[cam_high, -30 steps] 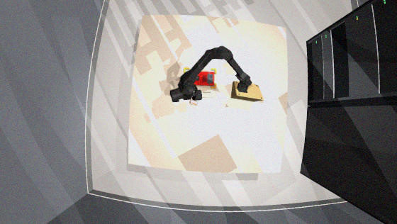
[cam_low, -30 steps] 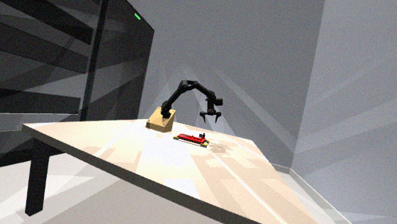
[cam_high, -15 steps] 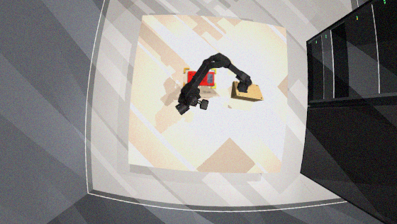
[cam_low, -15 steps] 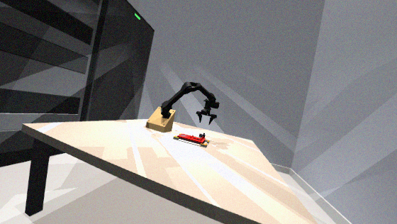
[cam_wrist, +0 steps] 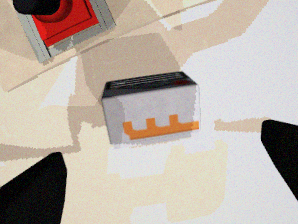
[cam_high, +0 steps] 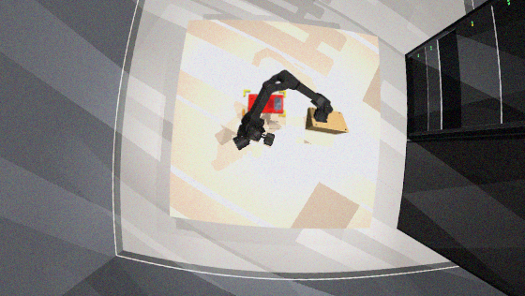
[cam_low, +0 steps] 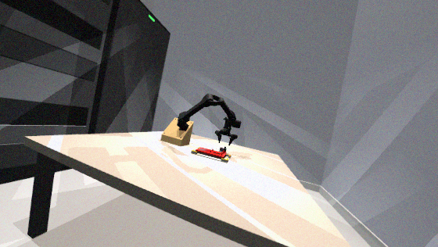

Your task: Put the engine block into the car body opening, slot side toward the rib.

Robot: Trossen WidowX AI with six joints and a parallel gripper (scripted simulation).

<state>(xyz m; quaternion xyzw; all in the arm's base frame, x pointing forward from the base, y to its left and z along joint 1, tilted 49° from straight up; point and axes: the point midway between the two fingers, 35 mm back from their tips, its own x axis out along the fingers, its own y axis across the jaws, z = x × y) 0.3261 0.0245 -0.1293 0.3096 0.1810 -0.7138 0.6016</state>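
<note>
The engine block lies 5 cm below my gripper tip.
</note>
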